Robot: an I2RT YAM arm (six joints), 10 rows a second.
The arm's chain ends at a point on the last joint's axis. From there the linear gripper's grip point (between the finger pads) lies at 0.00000 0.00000 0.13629 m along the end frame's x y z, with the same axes.
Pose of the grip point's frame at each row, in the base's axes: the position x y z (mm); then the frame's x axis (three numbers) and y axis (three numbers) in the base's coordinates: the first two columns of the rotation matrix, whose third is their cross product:
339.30, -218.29, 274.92, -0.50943, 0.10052, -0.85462, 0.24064, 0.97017, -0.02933
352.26, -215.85, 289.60, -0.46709, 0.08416, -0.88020, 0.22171, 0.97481, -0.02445
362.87, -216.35, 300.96, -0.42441, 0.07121, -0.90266, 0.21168, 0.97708, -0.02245
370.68, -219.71, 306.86, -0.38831, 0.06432, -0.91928, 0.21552, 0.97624, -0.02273
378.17, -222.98, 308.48, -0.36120, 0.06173, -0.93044, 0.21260, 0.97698, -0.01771
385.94, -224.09, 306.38, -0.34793, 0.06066, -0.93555, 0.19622, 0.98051, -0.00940
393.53, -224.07, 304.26, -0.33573, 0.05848, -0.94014, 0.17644, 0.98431, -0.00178
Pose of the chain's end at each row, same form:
226.70, -188.22, 345.58, -0.50943, 0.10052, -0.85462, 0.24064, 0.97017, -0.02933
235.60, -187.70, 354.20, -0.46709, 0.08416, -0.88020, 0.22171, 0.97481, -0.02445
242.88, -189.01, 359.53, -0.42441, 0.07121, -0.90266, 0.21168, 0.97708, -0.02245
248.57, -191.50, 360.41, -0.38831, 0.06432, -0.91928, 0.21552, 0.97624, -0.02273
254.43, -195.15, 358.36, -0.36120, 0.06173, -0.93044, 0.21260, 0.97698, -0.01771
261.00, -198.63, 354.50, -0.34793, 0.06066, -0.93555, 0.19622, 0.98051, -0.00940
267.42, -201.38, 350.70, -0.33573, 0.05848, -0.94014, 0.17644, 0.98431, -0.00178

